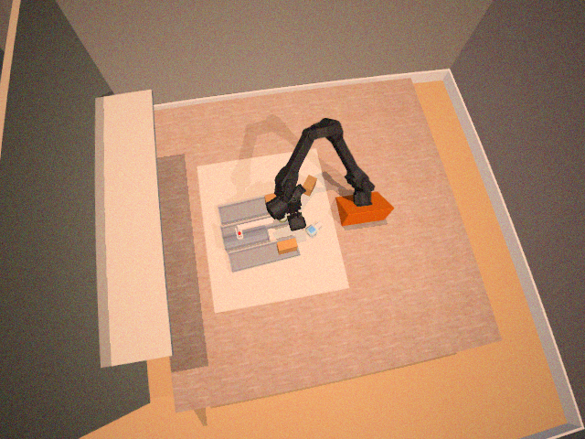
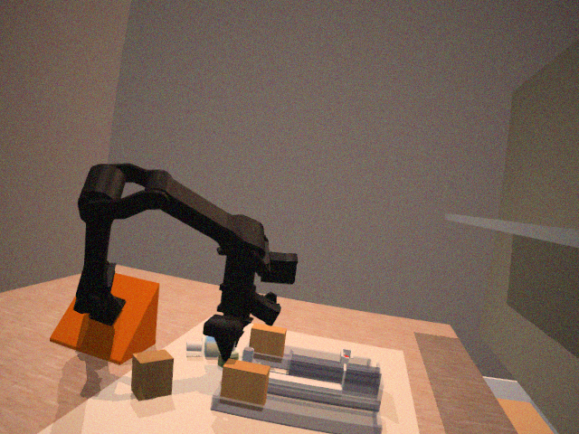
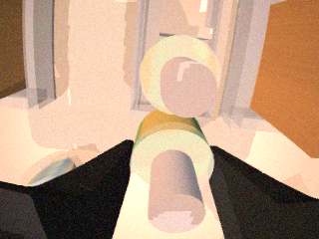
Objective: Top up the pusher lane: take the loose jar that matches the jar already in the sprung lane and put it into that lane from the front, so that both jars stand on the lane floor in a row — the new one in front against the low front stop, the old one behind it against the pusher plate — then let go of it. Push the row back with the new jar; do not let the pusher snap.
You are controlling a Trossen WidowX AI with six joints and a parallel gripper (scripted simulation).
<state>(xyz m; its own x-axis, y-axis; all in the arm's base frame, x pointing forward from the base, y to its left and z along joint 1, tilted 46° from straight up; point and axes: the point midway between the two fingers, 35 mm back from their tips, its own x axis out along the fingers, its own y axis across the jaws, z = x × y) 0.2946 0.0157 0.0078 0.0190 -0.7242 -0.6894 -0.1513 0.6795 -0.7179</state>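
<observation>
Right now my gripper tip is 17 cm short of the grey lane, 5 cm to the right of it and 3 cm above it. Also, from my gripper tip: red mark: 22 cm ahead, 7 cm to the left, 2 cm above; pusher plate: 14 cm ahead, 5 cm to the left; long pale shelf: 54 cm ahead, 5 cm to the left, 32 cm above.
</observation>
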